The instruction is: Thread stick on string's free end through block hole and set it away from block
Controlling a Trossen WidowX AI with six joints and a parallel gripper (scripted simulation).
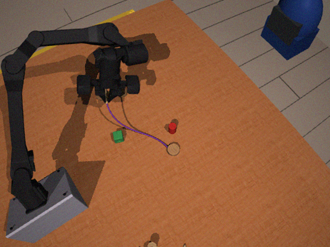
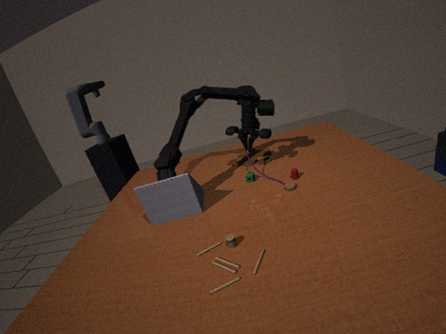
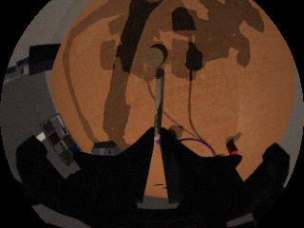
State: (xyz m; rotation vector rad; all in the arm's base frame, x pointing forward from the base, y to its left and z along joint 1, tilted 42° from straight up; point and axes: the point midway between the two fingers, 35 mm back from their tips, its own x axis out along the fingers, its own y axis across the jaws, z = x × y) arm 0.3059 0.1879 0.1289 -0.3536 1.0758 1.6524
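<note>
The thin wooden stick lies 1 cm to the left of my gripper tip. Round my gripper tip: red cylinder (16 cm ahead, 15 cm to the right, 8 cm below); then green block (1 cm behind, 9 cm to the right, 8 cm below); then round wooden button (13 cm ahead, 21 cm to the right, 9 cm below).
</note>
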